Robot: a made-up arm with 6 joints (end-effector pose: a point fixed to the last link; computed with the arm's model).
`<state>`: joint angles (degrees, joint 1 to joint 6).
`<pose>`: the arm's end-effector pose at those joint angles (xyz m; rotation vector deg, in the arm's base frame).
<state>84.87 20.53 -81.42 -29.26 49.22 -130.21</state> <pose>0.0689 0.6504 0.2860 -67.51 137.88 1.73</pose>
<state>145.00 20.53 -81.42 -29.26 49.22 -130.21</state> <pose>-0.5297 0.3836 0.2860 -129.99 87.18 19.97</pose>
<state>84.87 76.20 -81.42 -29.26 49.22 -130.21</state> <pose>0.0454 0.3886 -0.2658 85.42 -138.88 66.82</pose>
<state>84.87 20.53 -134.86 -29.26 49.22 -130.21</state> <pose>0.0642 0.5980 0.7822 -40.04 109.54 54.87</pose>
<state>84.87 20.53 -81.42 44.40 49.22 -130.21</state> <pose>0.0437 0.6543 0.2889 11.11 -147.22 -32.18</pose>
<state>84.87 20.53 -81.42 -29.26 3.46 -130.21</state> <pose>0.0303 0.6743 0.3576 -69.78 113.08 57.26</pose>
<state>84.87 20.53 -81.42 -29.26 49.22 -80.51</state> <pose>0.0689 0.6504 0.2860 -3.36 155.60 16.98</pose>
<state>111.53 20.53 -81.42 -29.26 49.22 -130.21</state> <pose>-0.2303 0.6121 0.2860 -97.93 119.14 10.06</pose>
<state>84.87 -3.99 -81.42 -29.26 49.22 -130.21</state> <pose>0.0626 0.5805 0.5549 -55.43 126.97 28.08</pose>
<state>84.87 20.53 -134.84 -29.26 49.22 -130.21</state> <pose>0.0642 0.5981 0.7821 -40.05 109.56 54.86</pose>
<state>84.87 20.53 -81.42 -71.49 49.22 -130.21</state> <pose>0.0792 0.6552 0.2963 -78.83 93.78 -15.20</pose>
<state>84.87 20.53 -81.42 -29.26 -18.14 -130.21</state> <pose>0.0151 0.6624 0.3936 -67.58 96.40 80.12</pose>
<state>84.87 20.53 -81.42 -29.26 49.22 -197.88</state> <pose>0.0689 0.6504 0.2860 -135.18 78.29 -19.00</pose>
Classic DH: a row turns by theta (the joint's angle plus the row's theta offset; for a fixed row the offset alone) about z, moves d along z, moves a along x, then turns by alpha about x. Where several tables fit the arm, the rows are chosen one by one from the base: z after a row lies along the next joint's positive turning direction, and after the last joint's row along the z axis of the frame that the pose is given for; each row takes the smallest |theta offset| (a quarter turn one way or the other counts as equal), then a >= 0, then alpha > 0; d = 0 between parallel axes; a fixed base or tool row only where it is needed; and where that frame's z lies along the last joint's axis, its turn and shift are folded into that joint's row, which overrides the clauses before.
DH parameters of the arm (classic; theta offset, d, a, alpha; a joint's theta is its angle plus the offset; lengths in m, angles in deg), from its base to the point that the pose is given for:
joint 1: 0 0.259 0 -90
joint 2: -79.38 0 0.2605 0
joint 3: 79.38 0 0.1 -90
joint 4: 0 0.442 0 90
joint 5: 0 0 0.067 -90
joint 6: 0 0.086 0 0

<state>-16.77 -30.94 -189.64 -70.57 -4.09 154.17</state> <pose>-0.4829 0.2174 0.8197 28.32 -40.80 -108.63</pose>
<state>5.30 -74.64 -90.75 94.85 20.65 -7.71</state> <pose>-0.1868 -0.0497 0.9261 -25.21 -7.82 -83.55</pose>
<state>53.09 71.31 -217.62 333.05 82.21 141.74</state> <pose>0.3397 0.3948 0.7461 -71.22 87.80 -19.63</pose>
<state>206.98 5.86 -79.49 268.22 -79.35 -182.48</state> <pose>-0.3815 -0.3029 0.4914 -4.06 119.07 -105.93</pose>
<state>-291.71 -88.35 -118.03 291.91 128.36 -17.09</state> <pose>-0.0924 -0.5054 0.6832 -141.66 -5.88 -87.86</pose>
